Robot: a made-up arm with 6 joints.
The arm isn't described. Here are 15 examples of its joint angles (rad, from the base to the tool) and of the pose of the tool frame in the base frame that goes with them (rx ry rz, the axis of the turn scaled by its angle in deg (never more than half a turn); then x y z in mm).
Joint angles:
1: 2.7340 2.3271 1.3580 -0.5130 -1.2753 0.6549
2: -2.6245 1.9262 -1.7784 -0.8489 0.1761 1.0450
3: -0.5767 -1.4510 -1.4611 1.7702 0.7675 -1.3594
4: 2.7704 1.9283 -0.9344 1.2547 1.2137 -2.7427
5: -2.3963 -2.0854 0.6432 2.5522 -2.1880 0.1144
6: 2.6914 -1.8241 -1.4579 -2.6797 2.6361 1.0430
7: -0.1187 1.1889 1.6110 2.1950 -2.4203 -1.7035
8: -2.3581 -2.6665 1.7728 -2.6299 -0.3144 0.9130
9: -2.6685 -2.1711 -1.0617 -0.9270 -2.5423 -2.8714
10: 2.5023 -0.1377 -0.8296 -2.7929 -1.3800 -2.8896
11: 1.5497 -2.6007 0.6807 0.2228 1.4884 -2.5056
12: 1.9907 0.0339 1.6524 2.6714 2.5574 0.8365
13: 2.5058 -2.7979 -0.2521 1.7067 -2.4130 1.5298
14: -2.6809 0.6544 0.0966 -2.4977 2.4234 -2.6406
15: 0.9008 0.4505 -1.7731 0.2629 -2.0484 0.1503
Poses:
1: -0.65 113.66 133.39 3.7 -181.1 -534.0
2: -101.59 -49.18 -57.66 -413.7 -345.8 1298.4
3: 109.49 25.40 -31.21 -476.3 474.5 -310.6
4: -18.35 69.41 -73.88 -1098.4 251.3 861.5
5: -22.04 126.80 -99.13 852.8 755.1 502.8
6: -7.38 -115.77 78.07 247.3 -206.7 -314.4
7: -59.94 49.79 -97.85 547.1 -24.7 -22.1
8: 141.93 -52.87 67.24 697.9 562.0 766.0
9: -96.53 115.30 -67.42 311.4 -13.9 -449.1
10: -97.72 5.47 -100.85 483.2 -515.9 1513.2
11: -37.42 -107.34 -12.97 -165.1 -1042.5 -57.1
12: 29.01 -122.73 -8.55 -389.4 613.6 879.7
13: 141.74 -32.40 73.87 163.5 -128.7 -623.1
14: -152.35 -19.93 74.28 -627.6 -362.5 1440.0
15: 12.31 50.40 45.01 -474.4 -453.0 999.2
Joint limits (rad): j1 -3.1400..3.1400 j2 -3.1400..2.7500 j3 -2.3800..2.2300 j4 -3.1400..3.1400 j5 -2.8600..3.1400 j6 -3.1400..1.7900
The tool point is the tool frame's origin. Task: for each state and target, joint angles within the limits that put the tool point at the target. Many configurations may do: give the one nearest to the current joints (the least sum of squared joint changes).
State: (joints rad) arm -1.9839 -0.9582 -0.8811 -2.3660 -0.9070 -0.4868
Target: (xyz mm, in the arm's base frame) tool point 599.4 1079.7 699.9
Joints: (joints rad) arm -1.9501 -0.8242 -0.9489 -2.3656 -0.9506 -0.4928
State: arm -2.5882 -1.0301 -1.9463 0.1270 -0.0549 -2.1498
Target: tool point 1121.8 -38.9 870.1
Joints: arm -3.0875 -0.4183 -1.1580 0.1041 0.0395 -2.1526
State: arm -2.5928 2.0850 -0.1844 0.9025 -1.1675 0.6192
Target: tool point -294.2 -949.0 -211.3
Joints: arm -1.8769 2.3861 -0.1758 0.8689 -1.4213 0.6179
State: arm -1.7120 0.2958 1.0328 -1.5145 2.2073 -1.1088
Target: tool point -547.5 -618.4 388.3
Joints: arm -2.3310 0.6557 1.5694 -1.4786 2.1952 -1.1132
